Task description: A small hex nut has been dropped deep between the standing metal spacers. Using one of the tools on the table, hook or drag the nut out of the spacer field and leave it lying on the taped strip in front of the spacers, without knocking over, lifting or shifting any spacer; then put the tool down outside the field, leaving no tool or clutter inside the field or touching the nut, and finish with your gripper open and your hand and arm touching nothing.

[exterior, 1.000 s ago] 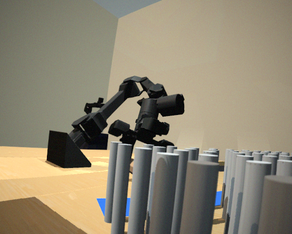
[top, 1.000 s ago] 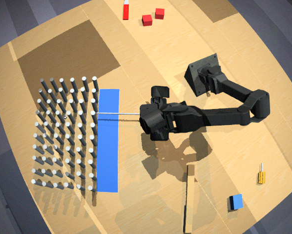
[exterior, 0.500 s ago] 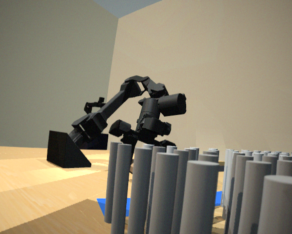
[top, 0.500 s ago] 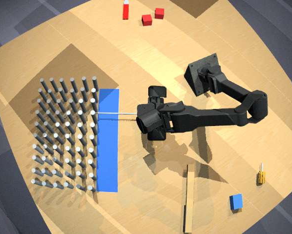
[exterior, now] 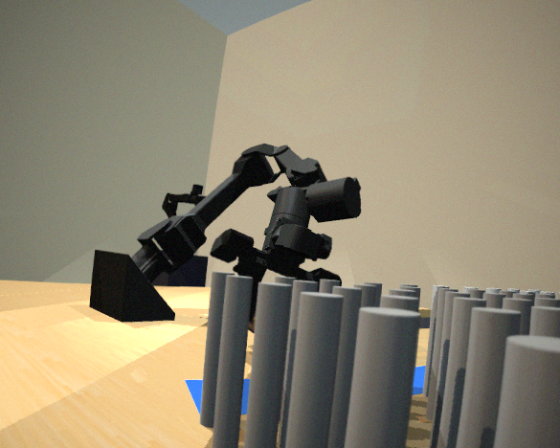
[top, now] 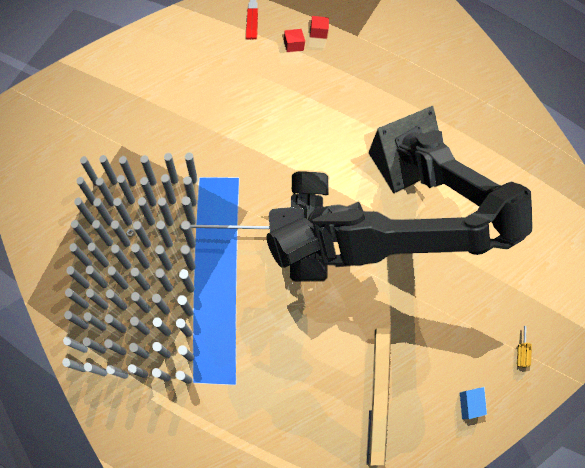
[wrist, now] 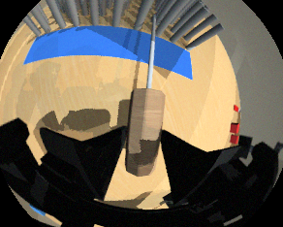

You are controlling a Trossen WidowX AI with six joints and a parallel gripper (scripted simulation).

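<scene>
Now: gripper tip 170 mm short of the blue taped strip and 40 mm above it. The rest, counted from my gripper tip: thin metal hook tool: 90 mm ahead, 60 mm to the right; then blue block: 480 mm to the left, 110 mm behind, 20 mm below; then yellow-handled screwdriver: 470 mm to the left, 270 mm behind, 20 mm below.
</scene>
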